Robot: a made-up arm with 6 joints.
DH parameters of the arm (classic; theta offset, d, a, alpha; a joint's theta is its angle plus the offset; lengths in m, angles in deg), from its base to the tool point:
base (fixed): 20.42 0 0.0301 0
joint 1: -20.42 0.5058 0.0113 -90
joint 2: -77.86 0 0.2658 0
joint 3: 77.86 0.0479 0.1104 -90
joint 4: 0 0.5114 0.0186 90
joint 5: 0 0.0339 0.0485 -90
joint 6: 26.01 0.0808 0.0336 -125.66
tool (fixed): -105.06 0.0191 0 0
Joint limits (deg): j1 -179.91..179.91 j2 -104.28..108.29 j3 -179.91..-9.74 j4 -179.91..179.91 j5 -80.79..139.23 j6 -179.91..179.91
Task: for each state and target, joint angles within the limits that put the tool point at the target. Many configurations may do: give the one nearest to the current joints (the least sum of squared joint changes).
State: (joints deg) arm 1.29 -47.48 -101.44 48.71 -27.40 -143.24
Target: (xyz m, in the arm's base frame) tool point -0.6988 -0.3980 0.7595
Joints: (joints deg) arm 32.31 -88.75 -142.96 46.71 -2.64 -136.60
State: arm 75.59 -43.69 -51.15 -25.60 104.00 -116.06
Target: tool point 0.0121 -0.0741 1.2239
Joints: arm 101.89 -64.18 -101.55 -54.47 101.35 -104.45
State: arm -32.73 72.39 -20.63 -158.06 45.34 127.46
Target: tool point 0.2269 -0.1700 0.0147
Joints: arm -43.94 58.37 -46.81 -159.61 47.78 128.22
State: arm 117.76 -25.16 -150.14 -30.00 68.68 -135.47
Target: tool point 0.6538 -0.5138 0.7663
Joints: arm 147.49 -74.80 -175.18 -26.47 57.91 -127.72
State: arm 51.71 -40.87 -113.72 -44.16 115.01 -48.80
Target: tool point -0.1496 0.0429 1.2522
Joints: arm 7.45 -57.59 -119.58 -20.94 114.79 -58.02
